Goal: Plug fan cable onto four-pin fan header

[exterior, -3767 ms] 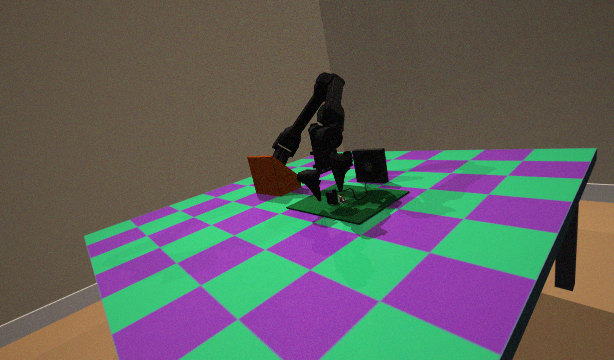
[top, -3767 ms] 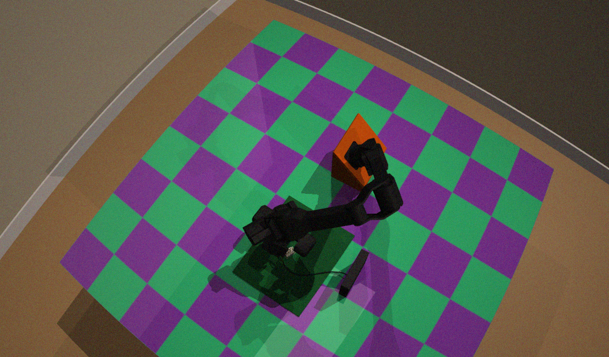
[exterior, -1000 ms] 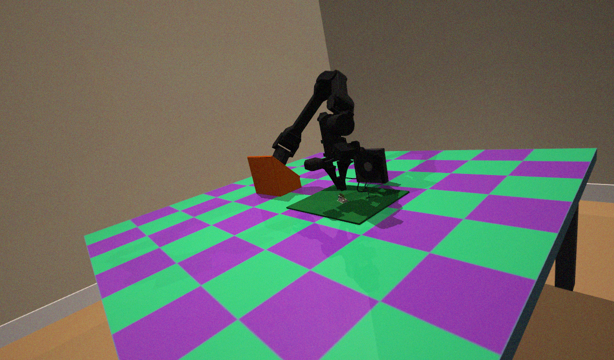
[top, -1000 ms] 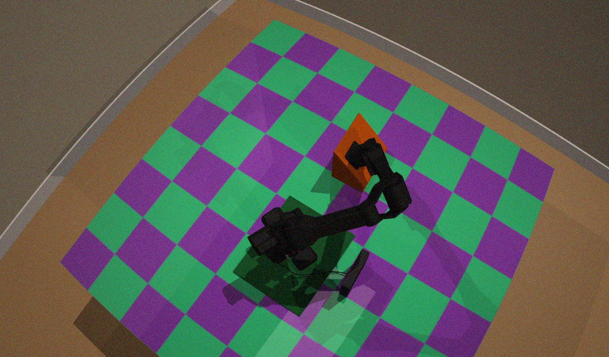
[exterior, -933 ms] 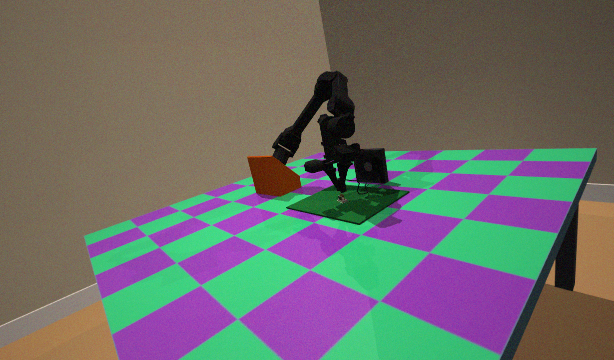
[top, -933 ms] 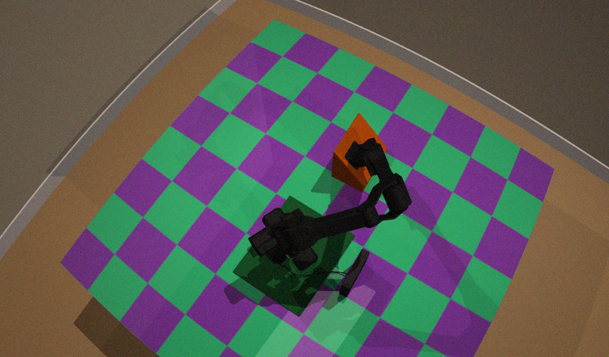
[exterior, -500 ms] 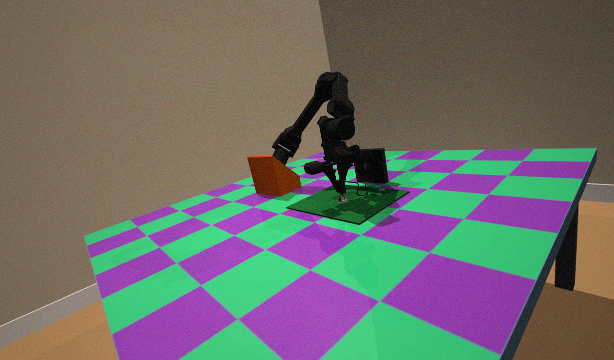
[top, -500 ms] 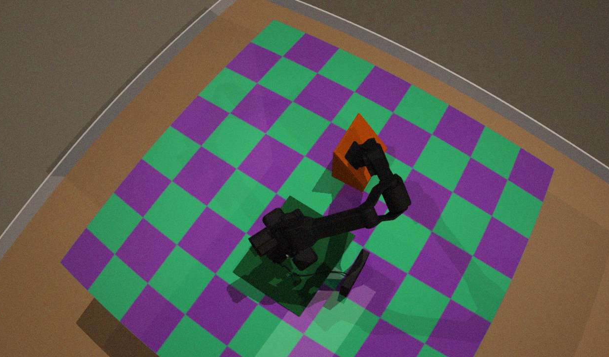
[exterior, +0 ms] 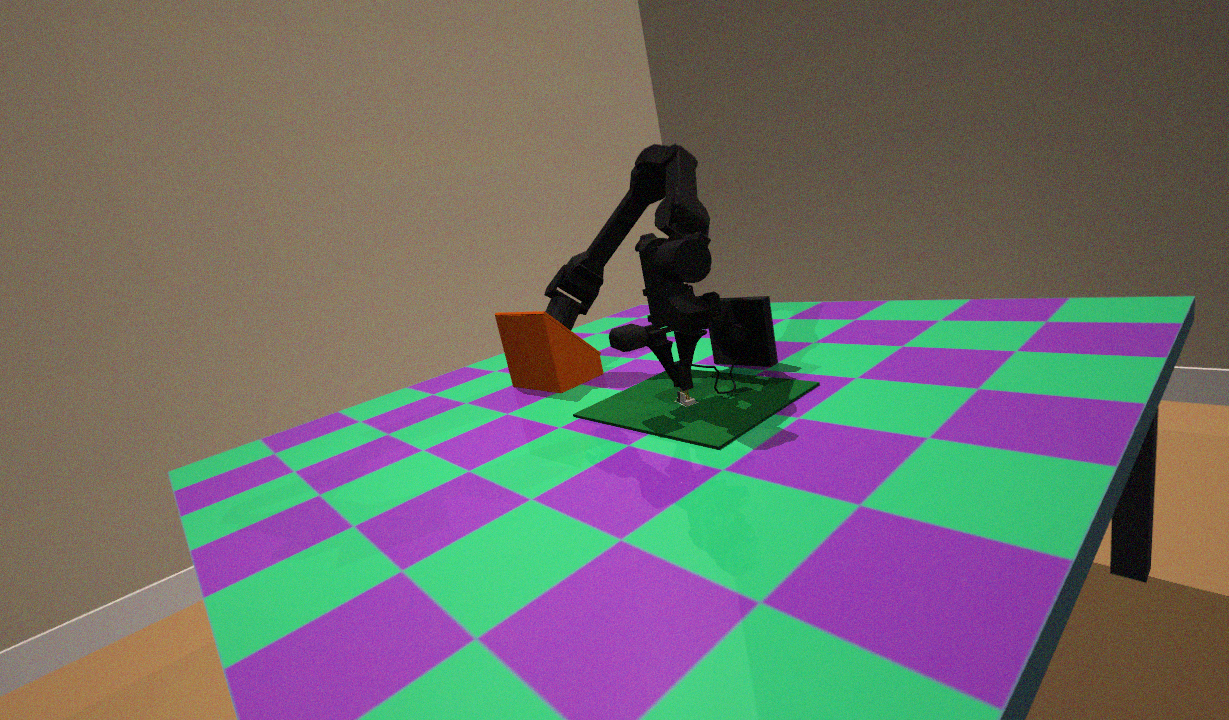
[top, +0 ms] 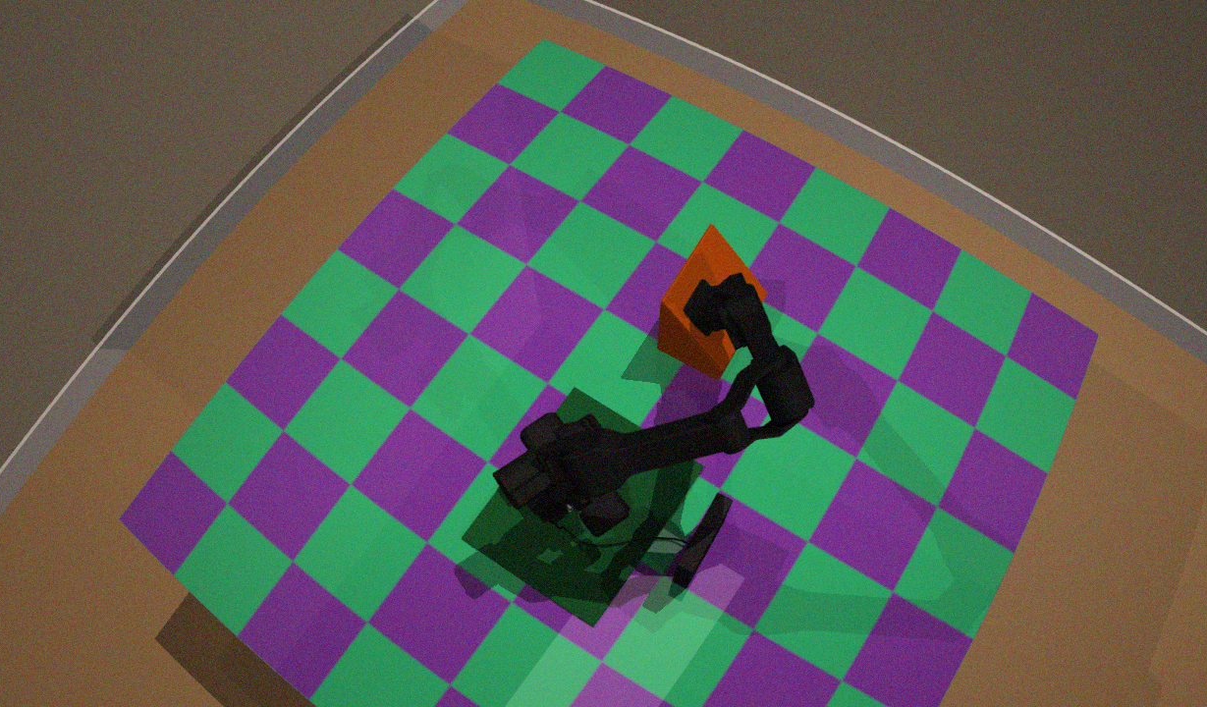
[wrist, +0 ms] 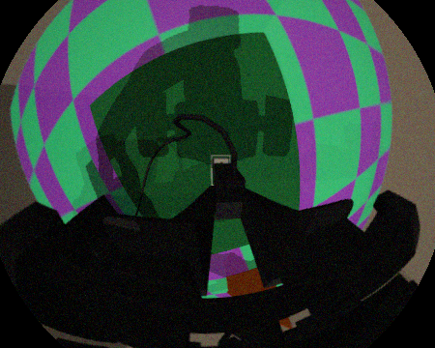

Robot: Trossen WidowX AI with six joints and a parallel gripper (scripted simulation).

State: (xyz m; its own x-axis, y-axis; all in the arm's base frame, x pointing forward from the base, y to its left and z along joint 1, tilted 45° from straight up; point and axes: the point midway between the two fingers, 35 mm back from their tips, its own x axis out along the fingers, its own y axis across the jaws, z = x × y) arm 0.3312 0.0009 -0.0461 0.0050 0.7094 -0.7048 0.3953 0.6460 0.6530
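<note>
Now: the black plug 10 mm ahead of my gripper tip and 10 mm above it. The rest, counted from my gripper tip: white four-pin header 40 mm below, 10 mm ahead; black fan 190 mm to the left, 20 mm behind, 20 mm above; dark green board 50 mm below, 10 mm to the left.
</note>
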